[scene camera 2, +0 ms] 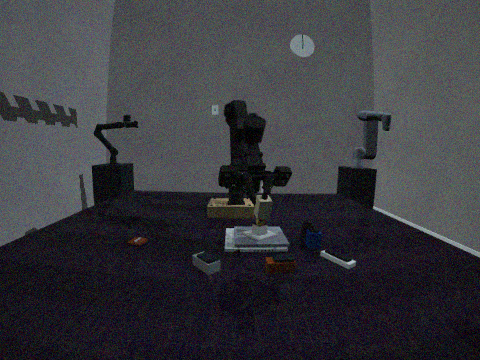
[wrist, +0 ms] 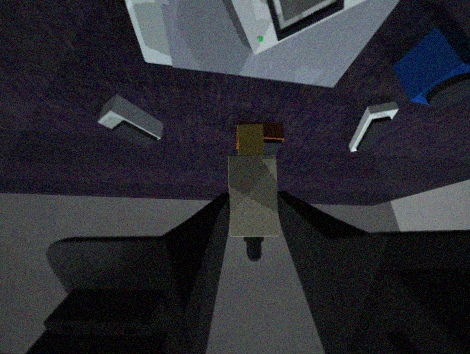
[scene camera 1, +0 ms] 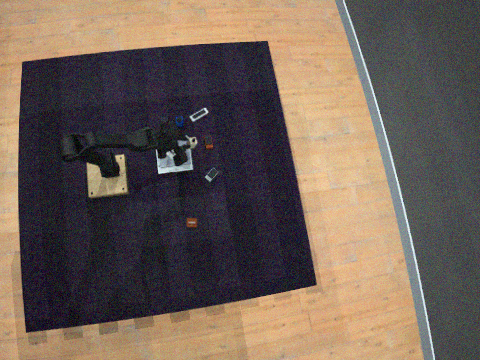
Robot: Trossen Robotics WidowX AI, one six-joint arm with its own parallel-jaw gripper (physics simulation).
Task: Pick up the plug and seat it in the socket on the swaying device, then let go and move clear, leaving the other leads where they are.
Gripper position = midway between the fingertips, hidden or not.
The gripper [scene camera 2: 261, 203] holds a plug [wrist: 252, 175]; nothing else touches it. A blue block [wrist: 427, 72] sits on the table.
